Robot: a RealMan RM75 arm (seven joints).
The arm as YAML. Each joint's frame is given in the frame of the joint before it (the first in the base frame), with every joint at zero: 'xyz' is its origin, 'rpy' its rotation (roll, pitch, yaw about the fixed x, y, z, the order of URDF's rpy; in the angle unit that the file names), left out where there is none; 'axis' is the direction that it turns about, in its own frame. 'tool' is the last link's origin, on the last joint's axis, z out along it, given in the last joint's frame.
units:
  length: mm
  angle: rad
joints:
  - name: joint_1
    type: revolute
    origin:
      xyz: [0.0, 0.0, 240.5]
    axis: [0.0, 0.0, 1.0]
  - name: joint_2
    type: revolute
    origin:
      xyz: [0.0, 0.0, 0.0]
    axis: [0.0, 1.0, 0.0]
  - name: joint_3
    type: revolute
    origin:
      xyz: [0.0, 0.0, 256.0]
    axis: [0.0, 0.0, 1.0]
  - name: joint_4
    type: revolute
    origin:
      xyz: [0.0, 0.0, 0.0]
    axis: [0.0, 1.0, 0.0]
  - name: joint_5
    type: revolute
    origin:
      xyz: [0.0, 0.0, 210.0]
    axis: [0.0, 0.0, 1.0]
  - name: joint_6
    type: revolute
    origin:
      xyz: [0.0, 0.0, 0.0]
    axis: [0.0, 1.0, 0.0]
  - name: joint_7
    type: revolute
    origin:
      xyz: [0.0, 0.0, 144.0]
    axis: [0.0, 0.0, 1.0]
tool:
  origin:
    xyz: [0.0, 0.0, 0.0]
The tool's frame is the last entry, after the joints.
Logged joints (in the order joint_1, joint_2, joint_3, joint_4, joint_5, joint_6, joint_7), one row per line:
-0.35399, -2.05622, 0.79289, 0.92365, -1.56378, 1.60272, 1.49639
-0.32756, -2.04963, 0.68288, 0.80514, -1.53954, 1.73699, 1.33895
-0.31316, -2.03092, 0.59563, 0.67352, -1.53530, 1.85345, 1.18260
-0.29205, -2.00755, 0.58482, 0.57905, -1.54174, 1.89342, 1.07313
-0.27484, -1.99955, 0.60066, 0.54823, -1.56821, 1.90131, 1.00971
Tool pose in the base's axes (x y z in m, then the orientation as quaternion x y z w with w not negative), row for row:
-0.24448, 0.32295, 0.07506, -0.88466, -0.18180, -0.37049, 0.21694
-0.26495, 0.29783, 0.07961, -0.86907, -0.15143, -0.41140, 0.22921
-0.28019, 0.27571, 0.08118, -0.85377, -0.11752, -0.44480, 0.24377
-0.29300, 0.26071, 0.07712, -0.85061, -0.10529, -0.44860, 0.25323
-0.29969, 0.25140, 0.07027, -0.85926, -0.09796, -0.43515, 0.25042
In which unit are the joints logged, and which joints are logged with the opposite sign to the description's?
The joints are logged in radians. Opposite sign: joint_5, joint_7.
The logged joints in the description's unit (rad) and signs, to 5 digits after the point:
-0.35399, -2.05622, 0.79289, 0.92365, 1.56378, 1.60272, -1.49639
-0.32756, -2.04963, 0.68288, 0.80514, 1.53954, 1.73699, -1.33895
-0.31316, -2.03092, 0.59563, 0.67352, 1.53530, 1.85345, -1.18260
-0.29205, -2.00755, 0.58482, 0.57905, 1.54174, 1.89342, -1.07313
-0.27484, -1.99955, 0.60066, 0.54823, 1.56821, 1.90131, -1.00971

